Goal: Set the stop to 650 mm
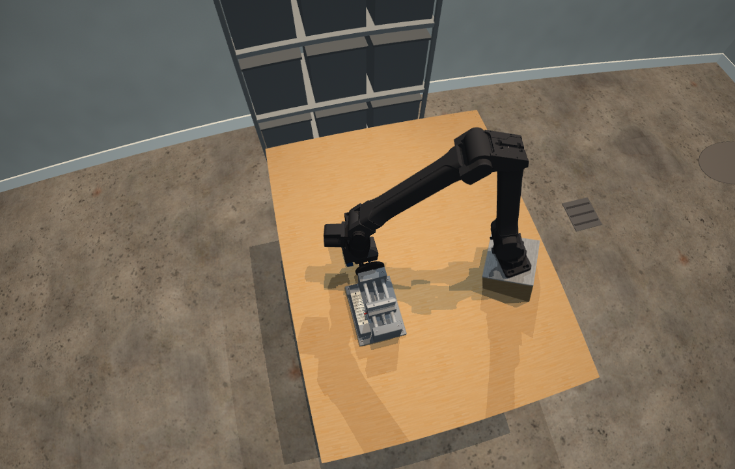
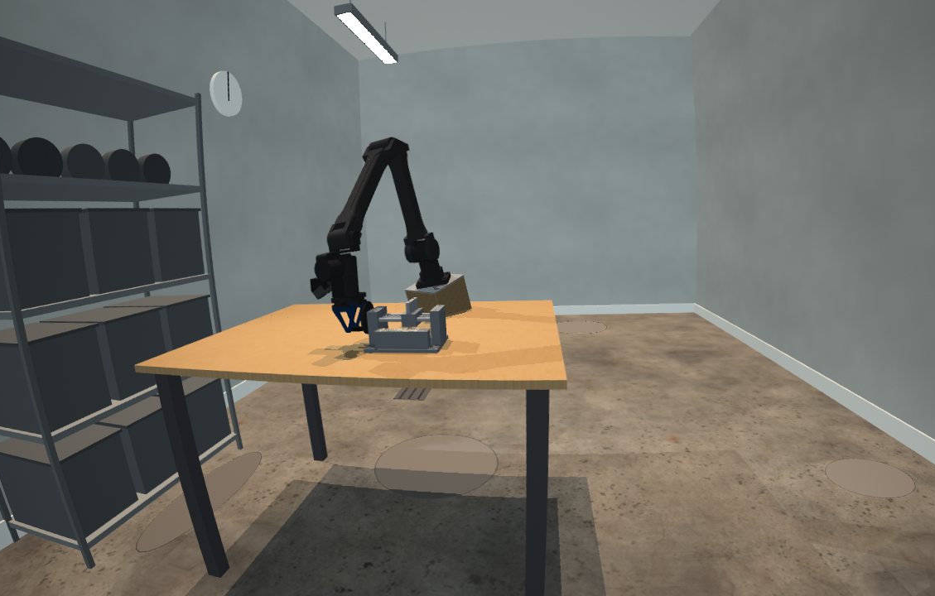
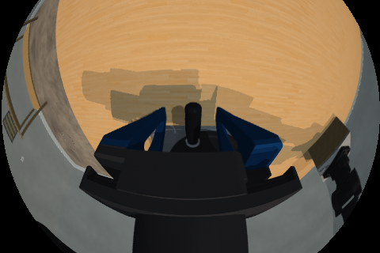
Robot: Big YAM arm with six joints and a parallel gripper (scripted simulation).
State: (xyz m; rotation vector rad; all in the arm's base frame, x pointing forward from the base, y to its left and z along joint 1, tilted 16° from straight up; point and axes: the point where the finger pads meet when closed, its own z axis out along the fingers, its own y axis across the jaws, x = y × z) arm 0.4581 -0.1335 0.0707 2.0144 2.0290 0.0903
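My gripper is now 10 mm to the right of the handwheel handle. From my hand the other things lie so: black handwheel 10 mm behind, 30 mm to the left; then grey stop fixture 10 mm behind, 170 mm to the left, 40 mm above.
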